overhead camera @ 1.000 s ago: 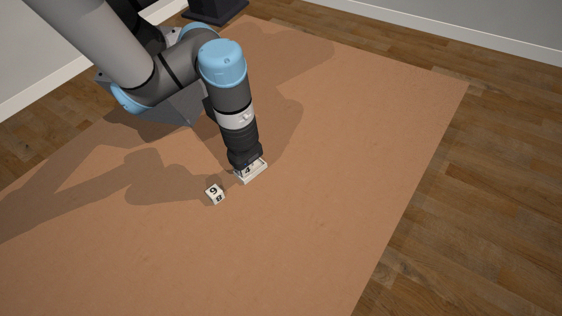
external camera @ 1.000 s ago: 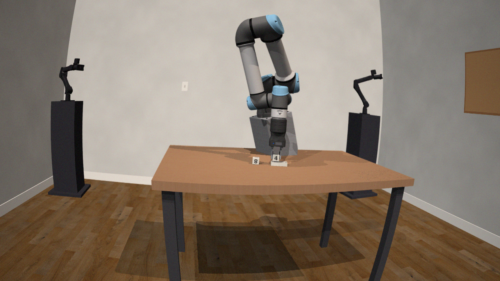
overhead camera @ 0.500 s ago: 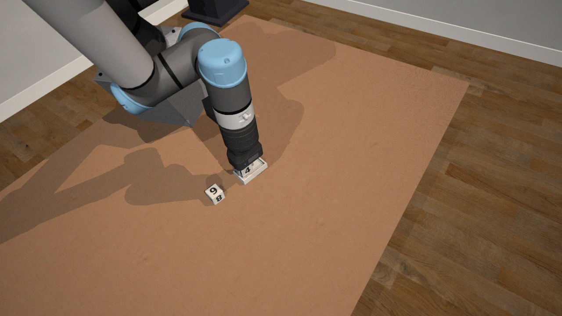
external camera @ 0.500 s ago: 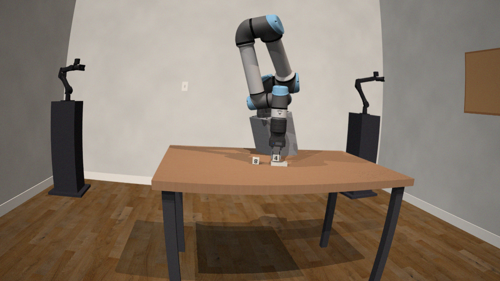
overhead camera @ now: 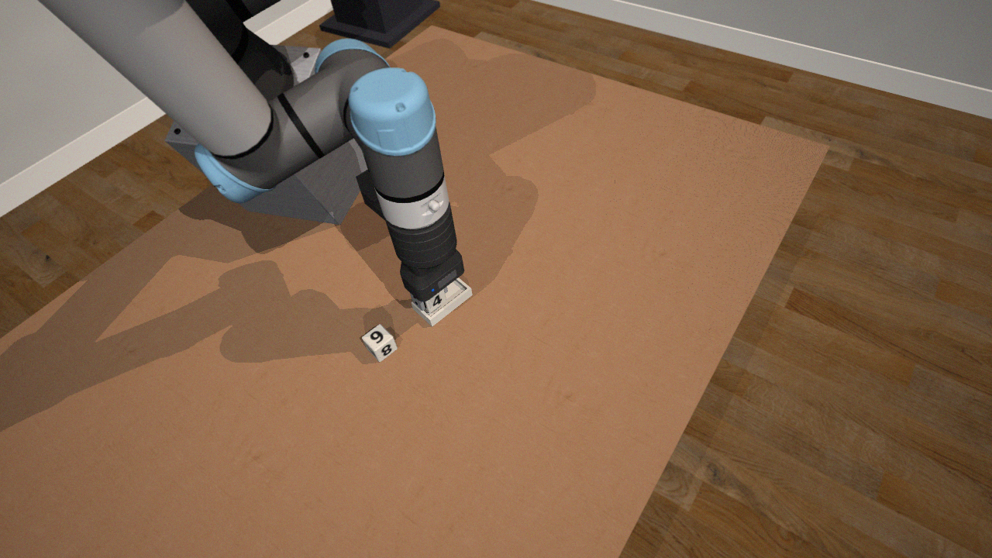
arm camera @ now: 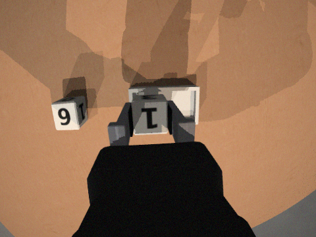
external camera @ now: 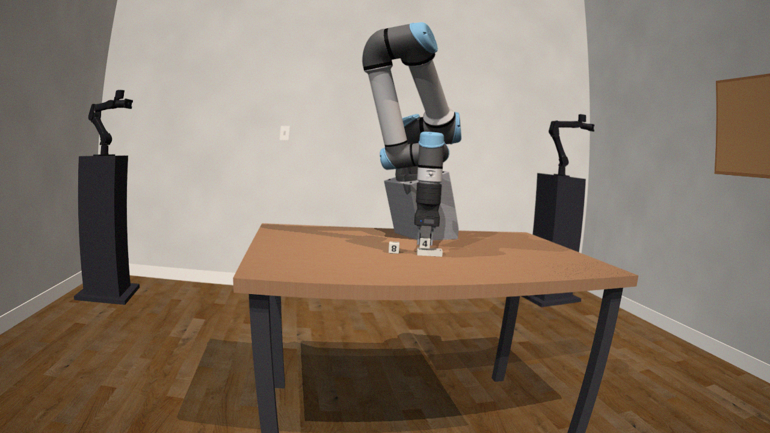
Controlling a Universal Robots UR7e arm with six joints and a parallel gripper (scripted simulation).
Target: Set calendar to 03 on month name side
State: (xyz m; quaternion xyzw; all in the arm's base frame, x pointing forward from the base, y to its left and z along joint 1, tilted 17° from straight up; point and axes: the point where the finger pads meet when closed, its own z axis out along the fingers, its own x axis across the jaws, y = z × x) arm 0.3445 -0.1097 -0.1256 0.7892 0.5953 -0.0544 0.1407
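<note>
My hand is 4 cm above the white tray and 2 cm to the right of it.
</note>
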